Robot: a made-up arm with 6 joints. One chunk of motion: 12 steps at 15 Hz.
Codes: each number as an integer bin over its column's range. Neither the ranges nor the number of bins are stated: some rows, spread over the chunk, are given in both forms.
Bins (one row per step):
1: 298 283 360 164 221 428
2: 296 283 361 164 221 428
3: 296 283 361 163 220 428
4: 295 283 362 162 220 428
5: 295 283 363 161 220 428
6: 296 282 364 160 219 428
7: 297 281 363 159 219 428
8: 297 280 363 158 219 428
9: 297 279 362 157 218 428
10: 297 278 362 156 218 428
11: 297 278 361 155 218 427
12: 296 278 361 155 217 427
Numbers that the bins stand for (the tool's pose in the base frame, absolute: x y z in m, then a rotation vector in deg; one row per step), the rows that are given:
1: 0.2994 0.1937 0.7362 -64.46 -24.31 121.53
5: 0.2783 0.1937 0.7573 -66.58 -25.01 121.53
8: 0.2924 0.1726 0.7573 -68.69 -25.71 121.53
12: 0.2853 0.1585 0.7432 -70.80 -27.12 120.82
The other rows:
2: 0.2853 0.1937 0.7432 -64.46 -24.31 121.53
3: 0.2853 0.1937 0.7432 -65.17 -25.01 121.53
4: 0.2783 0.1937 0.7503 -65.87 -25.01 121.53
6: 0.2853 0.1867 0.7644 -67.28 -25.71 121.53
7: 0.2924 0.1796 0.7573 -67.98 -25.71 121.53
9: 0.2924 0.1656 0.7503 -69.39 -26.42 121.53
10: 0.2924 0.1585 0.7503 -70.10 -26.42 121.53
11: 0.2924 0.1585 0.7432 -70.80 -26.42 120.82

